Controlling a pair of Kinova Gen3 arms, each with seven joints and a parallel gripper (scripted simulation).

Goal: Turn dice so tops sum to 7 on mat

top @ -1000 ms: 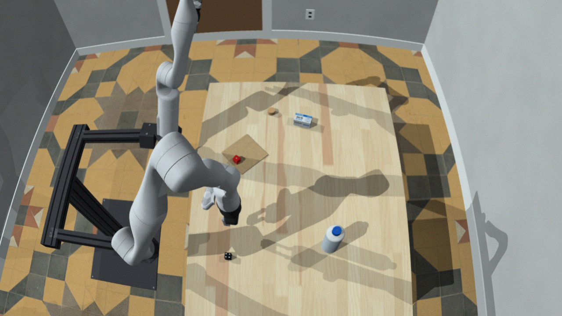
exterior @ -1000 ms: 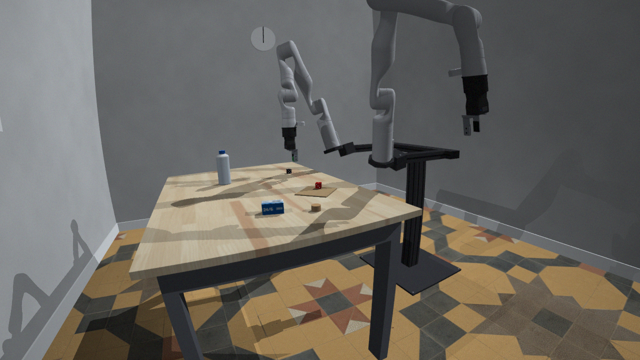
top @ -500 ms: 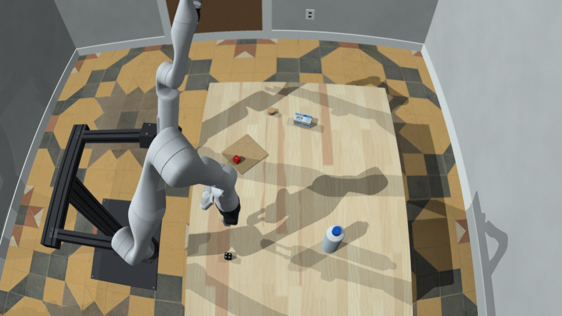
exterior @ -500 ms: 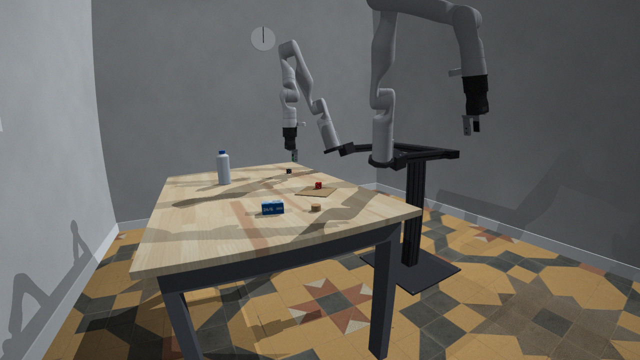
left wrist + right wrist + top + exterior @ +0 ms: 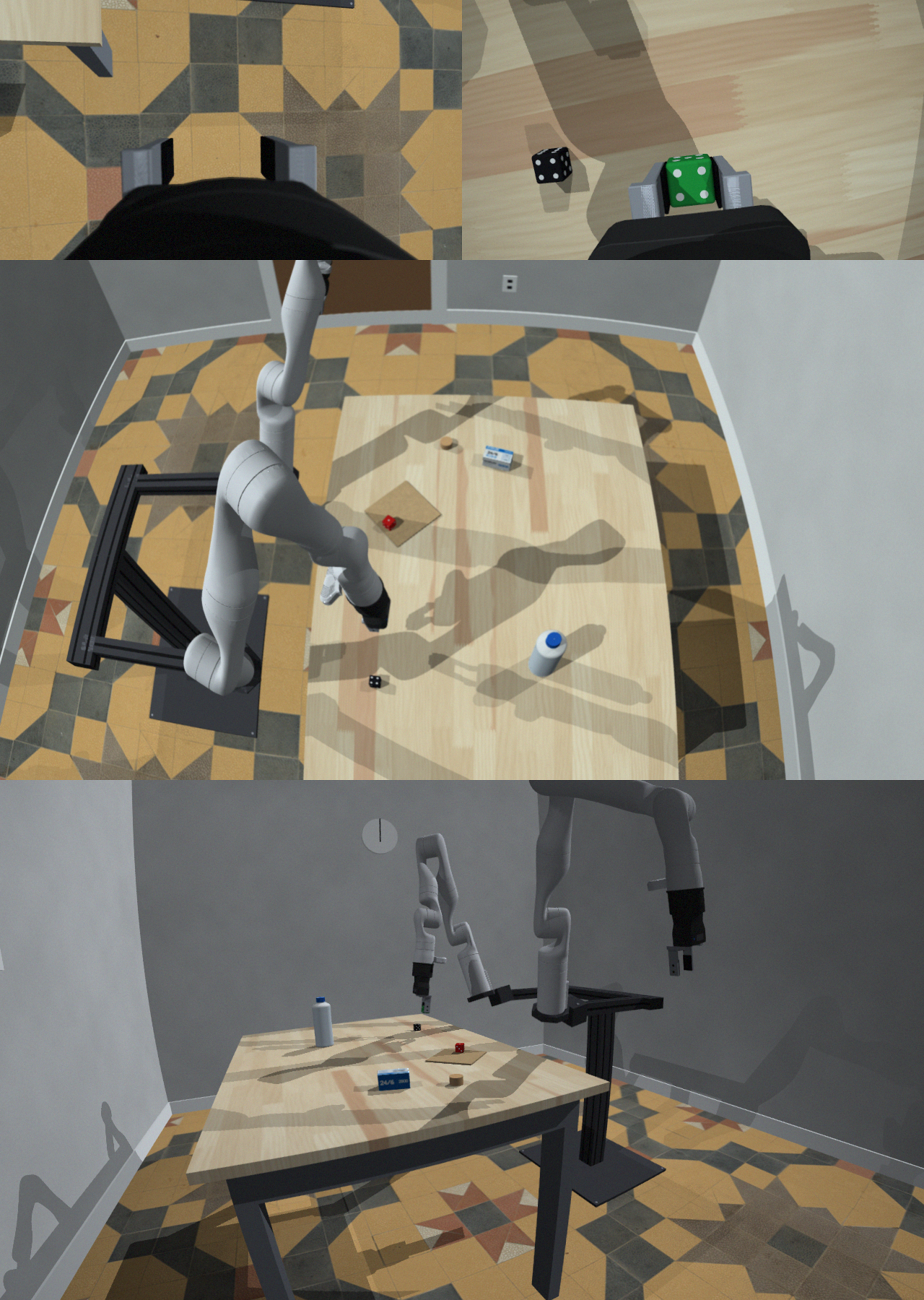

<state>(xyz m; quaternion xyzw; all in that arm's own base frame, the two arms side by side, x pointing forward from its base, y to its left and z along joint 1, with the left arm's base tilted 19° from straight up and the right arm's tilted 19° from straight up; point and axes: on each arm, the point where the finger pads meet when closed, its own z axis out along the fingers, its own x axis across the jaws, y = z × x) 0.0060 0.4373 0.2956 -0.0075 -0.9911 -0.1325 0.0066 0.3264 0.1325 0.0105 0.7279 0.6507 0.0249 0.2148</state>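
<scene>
Right now my right hand is 10 mm above the green die. From my right hand the other things lie so: red die: 10 mm behind, 300 mm to the left, 90 mm below; brown square mat: 20 mm ahead, 340 mm to the left, 110 mm below; black die: 120 mm to the right, 100 mm below.
</scene>
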